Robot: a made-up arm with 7 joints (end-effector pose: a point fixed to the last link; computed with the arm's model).
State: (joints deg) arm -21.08 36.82 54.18 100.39 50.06 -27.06 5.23
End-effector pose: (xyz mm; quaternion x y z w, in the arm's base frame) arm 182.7 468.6 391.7 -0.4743 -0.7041 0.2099 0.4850
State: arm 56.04 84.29 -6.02 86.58 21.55 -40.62 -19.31
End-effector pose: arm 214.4 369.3 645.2 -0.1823 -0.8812 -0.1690 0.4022
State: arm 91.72 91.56 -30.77 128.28 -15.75 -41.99 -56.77
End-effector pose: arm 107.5 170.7 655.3 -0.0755 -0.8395 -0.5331 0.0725
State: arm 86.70 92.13 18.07 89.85 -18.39 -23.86 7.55
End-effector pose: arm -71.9 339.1 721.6 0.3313 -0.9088 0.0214 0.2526
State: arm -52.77 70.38 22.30 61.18 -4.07 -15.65 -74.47
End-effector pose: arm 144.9 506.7 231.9 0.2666 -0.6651 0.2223 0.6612
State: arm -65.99 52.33 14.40 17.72 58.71 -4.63 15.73
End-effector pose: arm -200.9 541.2 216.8 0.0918 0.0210 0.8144 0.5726
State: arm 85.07 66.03 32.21 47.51 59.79 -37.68 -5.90
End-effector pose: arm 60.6 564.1 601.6 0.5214 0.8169 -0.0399 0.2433
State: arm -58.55 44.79 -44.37 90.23 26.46 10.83 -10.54
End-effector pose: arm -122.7 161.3 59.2 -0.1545 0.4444 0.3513 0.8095
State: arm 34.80 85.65 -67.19 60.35 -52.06 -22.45 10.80
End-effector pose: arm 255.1 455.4 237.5 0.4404 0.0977 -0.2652 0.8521
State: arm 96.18 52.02 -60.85 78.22 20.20 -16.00 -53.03
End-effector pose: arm 315.8 222.1 632.7 -0.3629 -0.8572 0.0348 0.3636
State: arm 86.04 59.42 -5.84 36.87 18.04 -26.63 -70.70
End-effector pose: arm 197.7 529.6 585.4 0.2560 0.8348 -0.4618 0.1559
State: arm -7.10 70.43 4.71 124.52 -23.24 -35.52 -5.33
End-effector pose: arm 256.9 191.1 395.7 -0.0972 -0.5339 -0.4653 0.6993
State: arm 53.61 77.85 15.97 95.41 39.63 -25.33 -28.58
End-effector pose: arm 134.7 356.9 688.3 -0.3800 -0.9031 -0.0624 0.1899
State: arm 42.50 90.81 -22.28 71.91 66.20 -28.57 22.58
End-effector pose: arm 283.3 442.6 498.4 -0.3802 -0.5666 0.0077 0.7310
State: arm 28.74 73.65 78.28 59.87 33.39 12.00 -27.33
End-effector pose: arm -35.0 568.9 563.1 0.3814 0.7813 -0.4921 0.0441
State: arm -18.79 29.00 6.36 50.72 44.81 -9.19 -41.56
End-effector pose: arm 115.1 408.0 59.5 -0.1053 -0.2970 0.8214 0.4754
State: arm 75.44 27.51 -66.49 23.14 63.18 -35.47 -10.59
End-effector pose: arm 414.0 302.1 365.4 -0.5247 -0.5446 0.2414 0.6081
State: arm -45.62 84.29 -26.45 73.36 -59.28 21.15 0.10
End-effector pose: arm 63.2 403.0 84.6 0.5519 0.1152 -0.3284 0.7578
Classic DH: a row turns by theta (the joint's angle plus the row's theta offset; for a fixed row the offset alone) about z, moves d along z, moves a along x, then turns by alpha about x. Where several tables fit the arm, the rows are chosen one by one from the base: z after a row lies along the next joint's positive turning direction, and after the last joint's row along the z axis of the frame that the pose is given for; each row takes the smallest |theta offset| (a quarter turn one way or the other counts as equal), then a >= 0, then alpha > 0; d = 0 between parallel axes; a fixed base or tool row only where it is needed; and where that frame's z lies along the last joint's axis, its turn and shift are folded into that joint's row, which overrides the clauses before.
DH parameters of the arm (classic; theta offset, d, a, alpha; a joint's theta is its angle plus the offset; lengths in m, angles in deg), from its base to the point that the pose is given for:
base (fixed): 0 0.4154 -0.01 90
joint 1: -90 -0.2114 0.0248 -90
joint 2: -90 0.0102 0.002 90
joint 3: 90 -0.1265 0.0284 90
joint 4: 0 0.008 -0.0092 -90
joint 5: 0 -0.2794 -0.012 -90
joint 6: -90 0.0255 0.0169 90
joint 7: -52.17 -0.0174 -0.0088 -105.57
tool (fixed): 174.96 -0.0247 0 0

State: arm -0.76 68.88 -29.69 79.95 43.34 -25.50 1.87
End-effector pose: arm 261.6 340.9 179.3 -0.3809 -0.2318 0.1746 0.8779
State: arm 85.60 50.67 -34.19 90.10 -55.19 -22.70 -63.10
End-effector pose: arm 220.8 189.0 670.7 0.0348 -0.9573 -0.2834 0.0460
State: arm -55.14 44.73 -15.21 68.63 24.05 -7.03 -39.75
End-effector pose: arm -42.1 351.0 38.1 0.0627 -0.0591 0.5275 0.8452
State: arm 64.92 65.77 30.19 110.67 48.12 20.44 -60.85
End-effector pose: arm 10.4 341.4 702.3 0.5102 0.8179 -0.2652 0.0185
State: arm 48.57 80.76 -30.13 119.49 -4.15 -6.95 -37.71
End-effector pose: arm 272.1 184.7 520.6 -0.1205 -0.8114 -0.1819 0.5423
